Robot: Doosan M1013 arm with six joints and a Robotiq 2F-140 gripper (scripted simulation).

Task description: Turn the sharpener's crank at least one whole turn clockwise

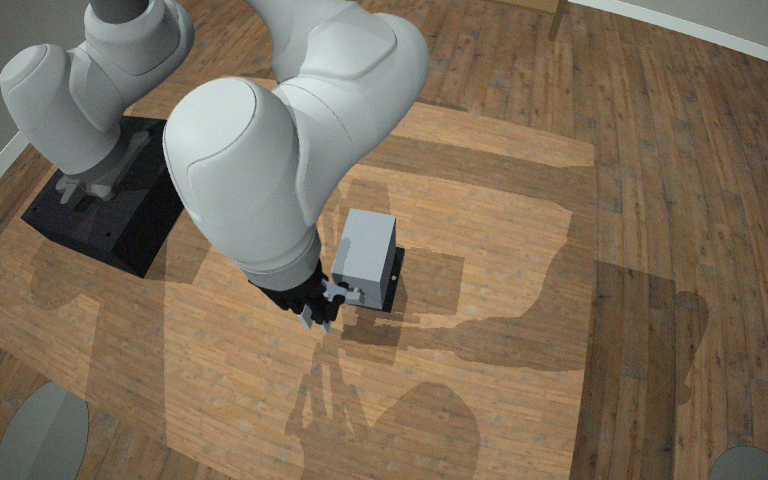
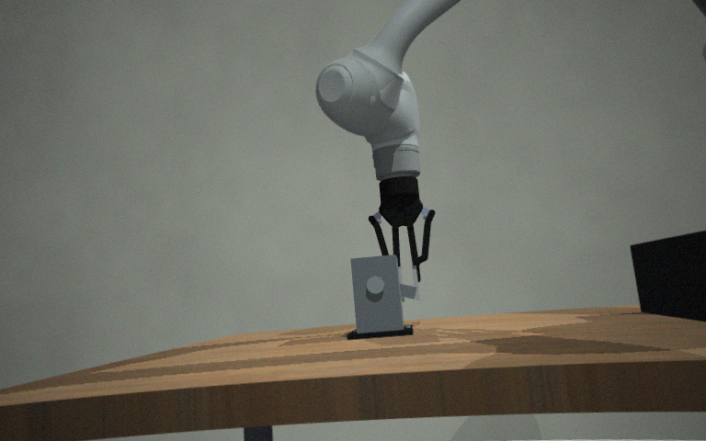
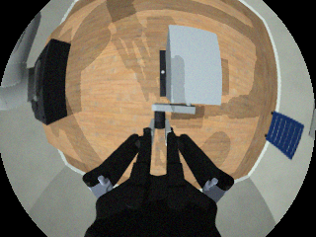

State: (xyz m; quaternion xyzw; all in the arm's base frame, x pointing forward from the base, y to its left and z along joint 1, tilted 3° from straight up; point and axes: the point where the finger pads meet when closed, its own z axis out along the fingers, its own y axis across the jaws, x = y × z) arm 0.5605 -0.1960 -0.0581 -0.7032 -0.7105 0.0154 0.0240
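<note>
Right now the black crank knob is 20 mm to the left of my hand and 20 mm below it. The rest, counted from my hand: crank: 20 mm to the left, 10 mm below, 10 mm ahead.
</note>
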